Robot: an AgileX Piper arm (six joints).
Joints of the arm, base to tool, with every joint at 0 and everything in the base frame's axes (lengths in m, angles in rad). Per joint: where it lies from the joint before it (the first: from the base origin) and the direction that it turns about. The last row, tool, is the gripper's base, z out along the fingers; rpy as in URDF.
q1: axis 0 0 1 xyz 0 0 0.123
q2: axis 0 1 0 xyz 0 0 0
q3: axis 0 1 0 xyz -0.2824 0 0.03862
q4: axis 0.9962 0 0.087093 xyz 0.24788 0 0.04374
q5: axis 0 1 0 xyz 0 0 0
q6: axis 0.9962 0 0.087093 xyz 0.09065 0 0.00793
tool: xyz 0 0 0 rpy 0 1.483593 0
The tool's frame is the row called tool.
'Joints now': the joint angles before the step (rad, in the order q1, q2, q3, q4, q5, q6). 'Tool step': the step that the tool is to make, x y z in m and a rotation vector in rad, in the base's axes. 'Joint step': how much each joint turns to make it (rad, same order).
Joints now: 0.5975, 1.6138, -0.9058, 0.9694, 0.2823, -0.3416
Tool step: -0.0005, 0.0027, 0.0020, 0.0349, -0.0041, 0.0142
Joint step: -0.0001, 0.0001, 0.0001, 0.1274, 0.0114, -0.1190
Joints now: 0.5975, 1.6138, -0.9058, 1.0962, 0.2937, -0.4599
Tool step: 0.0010, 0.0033, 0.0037, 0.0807, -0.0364, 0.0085
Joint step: -0.0039, 0.0001, 0.0112, 0.3368, 0.0095, -0.3205
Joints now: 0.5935, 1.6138, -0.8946, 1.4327, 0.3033, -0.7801
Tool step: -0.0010, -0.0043, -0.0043, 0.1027, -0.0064, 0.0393
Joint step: -0.0378, 0.0066, 0.0442, 0.3115, 0.1149, -0.3124
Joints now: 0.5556, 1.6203, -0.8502, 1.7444, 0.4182, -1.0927
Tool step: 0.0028, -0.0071, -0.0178, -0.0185, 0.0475, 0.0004
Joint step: -0.0305, 0.0371, 0.0248, 0.0003, 0.0305, -0.0154
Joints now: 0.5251, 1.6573, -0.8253, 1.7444, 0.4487, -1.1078
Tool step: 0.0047, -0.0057, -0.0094, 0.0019, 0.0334, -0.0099
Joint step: -0.0287, 0.0273, 0.0058, 0.0006, 0.0265, -0.0006
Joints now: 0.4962, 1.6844, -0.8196, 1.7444, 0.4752, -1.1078
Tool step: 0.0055, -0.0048, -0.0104, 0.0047, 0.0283, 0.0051
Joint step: -0.0301, 0.0365, 0.0000, -0.0001, 0.0387, -0.0147
